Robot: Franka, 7 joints.
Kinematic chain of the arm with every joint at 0, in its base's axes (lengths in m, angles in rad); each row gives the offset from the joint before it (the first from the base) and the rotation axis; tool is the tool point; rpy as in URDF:
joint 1: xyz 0 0 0.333 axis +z
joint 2: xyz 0 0 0 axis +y
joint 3: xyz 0 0 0.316 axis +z
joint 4: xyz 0.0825 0 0 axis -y
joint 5: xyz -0.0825 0 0.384 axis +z
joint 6: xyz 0 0 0 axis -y
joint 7: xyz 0.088 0 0 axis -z
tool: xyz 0 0 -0.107 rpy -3.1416 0 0
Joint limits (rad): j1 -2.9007..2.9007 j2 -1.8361..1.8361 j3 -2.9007..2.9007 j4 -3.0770..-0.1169 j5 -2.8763..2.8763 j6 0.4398..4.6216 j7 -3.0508..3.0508
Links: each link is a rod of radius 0.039 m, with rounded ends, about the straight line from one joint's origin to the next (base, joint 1, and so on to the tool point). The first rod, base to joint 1, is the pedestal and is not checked.
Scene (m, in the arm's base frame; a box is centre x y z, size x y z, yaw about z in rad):
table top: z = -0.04
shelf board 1: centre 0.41 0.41 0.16 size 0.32 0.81 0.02 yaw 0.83
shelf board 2: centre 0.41 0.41 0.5 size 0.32 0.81 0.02 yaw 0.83
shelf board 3: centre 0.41 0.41 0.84 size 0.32 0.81 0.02 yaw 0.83
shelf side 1: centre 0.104 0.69 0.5 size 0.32 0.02 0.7 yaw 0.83
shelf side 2: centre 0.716 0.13 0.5 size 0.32 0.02 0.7 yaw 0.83
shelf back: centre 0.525 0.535 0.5 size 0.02 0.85 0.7 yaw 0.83
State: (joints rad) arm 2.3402 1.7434 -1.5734 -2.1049 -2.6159 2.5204 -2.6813
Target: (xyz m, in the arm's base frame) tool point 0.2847 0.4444 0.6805
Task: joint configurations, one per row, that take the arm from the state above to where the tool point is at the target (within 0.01 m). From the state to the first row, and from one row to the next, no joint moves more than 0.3 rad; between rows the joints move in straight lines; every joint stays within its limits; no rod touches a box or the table.
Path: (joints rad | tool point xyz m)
1: 2.4803 1.7089 -1.5929 -2.2213 -2.6538 2.8134 -2.6813 | 0.2895 0.4279 0.3166
2: 2.6204 1.6743 -1.6124 -2.3377 -2.6917 3.1065 -2.6813 | 0.2417 0.3732 0.3172
3: 2.7606 1.6398 -1.6319 -2.4541 -2.7296 3.3995 -2.6813 | 0.1890 0.3163 0.3141
4: 2.9007 1.6052 -1.6514 -2.5705 -2.7675 3.6926 -2.6813 | 0.1330 0.2600 0.3102
5: 2.8423 1.6629 -1.8615 -2.5596 -2.7365 3.4212 -2.6813 | 0.1681 0.2805 0.3885
6: 2.7838 1.7207 -2.0716 -2.5486 -2.7055 3.1499 -2.6813 | 0.1798 0.2874 0.4838
7: 2.7254 1.7784 -2.2818 -2.5376 -2.6744 2.8785 -2.6813 | 0.1605 0.2773 0.5859
8: 2.6670 1.8361 -2.4919 -2.5267 -2.6434 2.6072 -2.6813 | 0.1070 0.2501 0.6805
9: 2.4555 1.6592 -2.3212 -2.2427 -2.6276 2.5067 -2.6813 | 0.1874 0.3589 0.6918
10: 2.2440 1.4823 -2.1505 -1.9587 -2.6119 2.4063 -2.6813 | 0.2847 0.4444 0.6805

